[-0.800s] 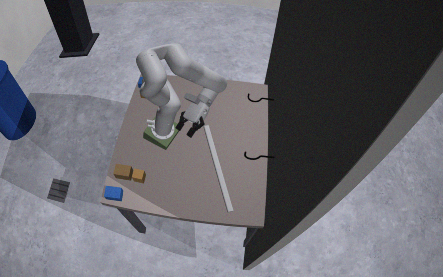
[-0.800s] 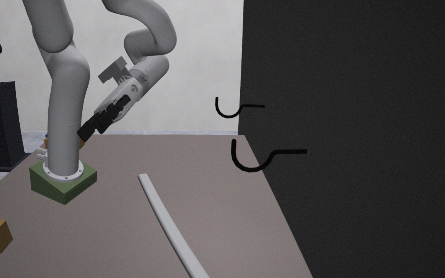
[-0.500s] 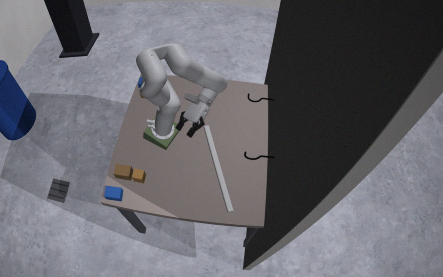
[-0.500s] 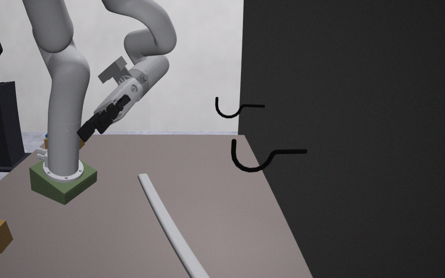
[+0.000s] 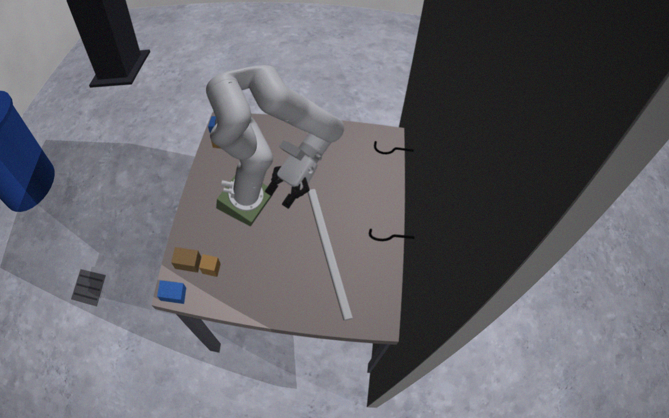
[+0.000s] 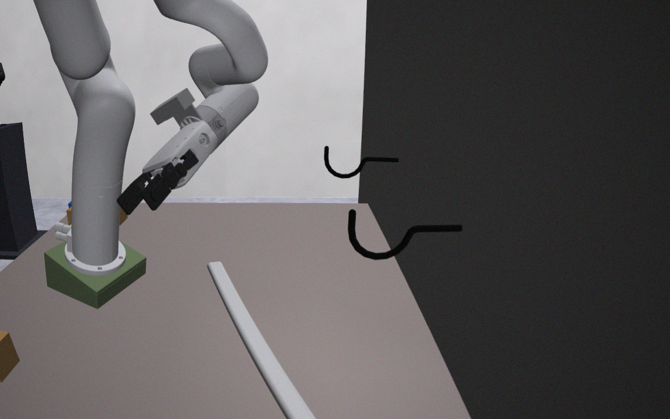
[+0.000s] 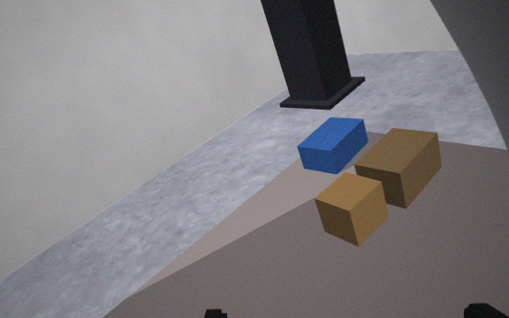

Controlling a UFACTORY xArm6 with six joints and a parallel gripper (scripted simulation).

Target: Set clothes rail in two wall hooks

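The clothes rail is 160 mm ahead of my hand, 80 mm to the right of it and 180 mm below it. Also, from my hand: dark wall panel (450 mm ahead, 60 mm to the left, 240 mm above).
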